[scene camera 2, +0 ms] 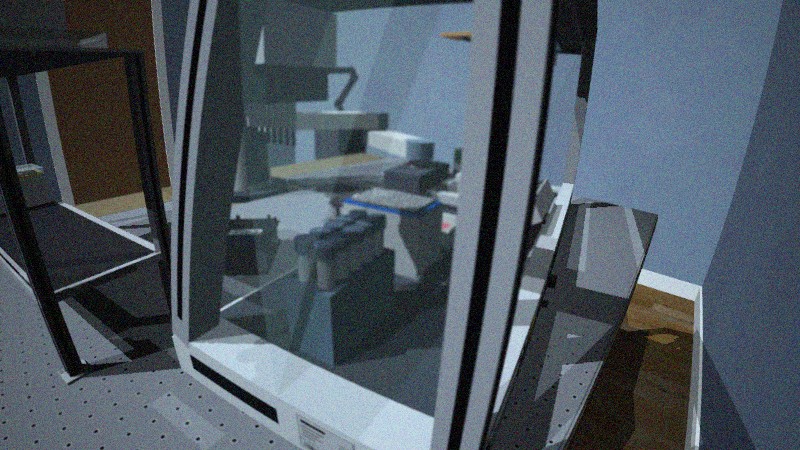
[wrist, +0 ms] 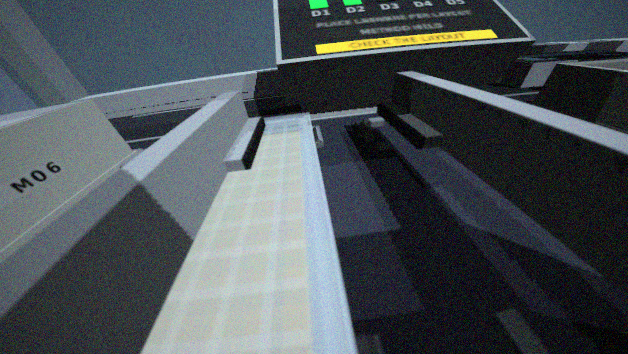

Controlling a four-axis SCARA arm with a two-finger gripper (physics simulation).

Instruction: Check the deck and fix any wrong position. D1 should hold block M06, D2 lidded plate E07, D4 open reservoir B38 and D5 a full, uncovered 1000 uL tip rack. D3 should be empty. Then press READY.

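Frame: origin at the arm's base, x ahead, y left, z up, level; millimetres.
Seen in the pictures: gripper, fingertip midpoint: (wrist: 320,100).
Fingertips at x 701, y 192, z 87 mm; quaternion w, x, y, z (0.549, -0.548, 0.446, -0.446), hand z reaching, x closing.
Observation:
Offsets run from my fingertips to a thing's middle. "*": to the spot under its first point. Level surfaces: height alone.
My gripper (wrist: 320,100) is shut with nothing held; its two fingers run up both sides of the wrist view, with a gap between their pads. A pale gridded plate @[60 mm back, 37 mm left, 14 mm down] (wrist: 260,225) with a clear, bluish edge lies below, seen between the fingers and partly hidden by the left one. Block M06 @[* 62 mm back, 121 mm left, 5 mm down] (wrist: 37,175) shows its label at the left, outside the left finger. The screen @[* 54 mm ahead, 12 mm right, 20 mm up] (wrist: 340,50) at the top reads "CHECK THE LAYOUT" and shows green marks over D1 and D2; its upper part is cut off. Reservoir B38, the tip rack and READY cannot be made out.
In the scene view, a clear enclosure with a pale post (scene camera 2: 475,223) stands in front. Behind its panel are a rack of dark-capped tubes (scene camera 2: 346,246) and a grey box with a blue rim (scene camera 2: 391,199). A black frame stand (scene camera 2: 146,139) is at the left, a tilted dark panel @[74 mm down] (scene camera 2: 593,302) at the right.

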